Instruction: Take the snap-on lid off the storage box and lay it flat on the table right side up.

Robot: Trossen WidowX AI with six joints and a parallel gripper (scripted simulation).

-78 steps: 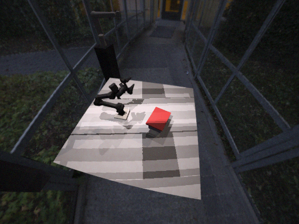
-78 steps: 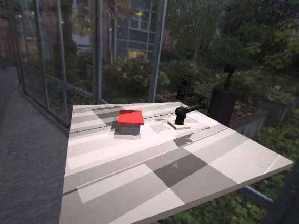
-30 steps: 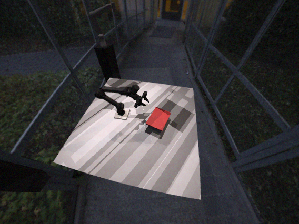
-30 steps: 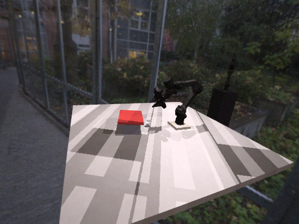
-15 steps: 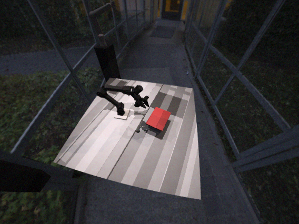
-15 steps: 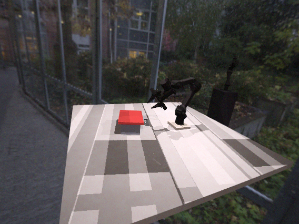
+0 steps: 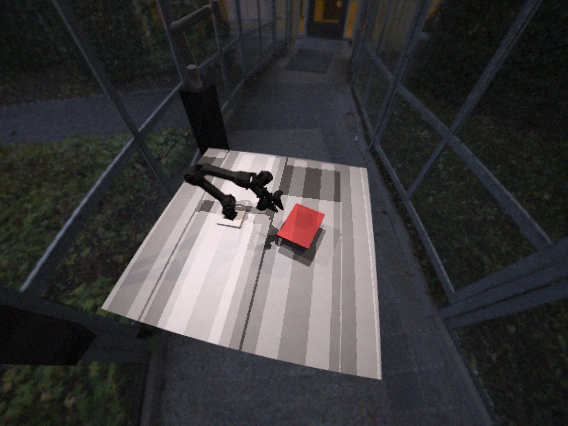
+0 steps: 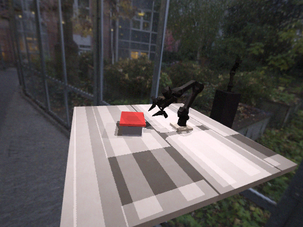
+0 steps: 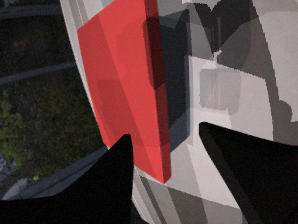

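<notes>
Now: gripper tip 13 cm short of the red lid, 4 cm above it and 2 cm to the left of it. From my gripper tip the other things lie so: grey storage box (13 cm ahead, 9 cm below, 2 cm to the right).
</notes>
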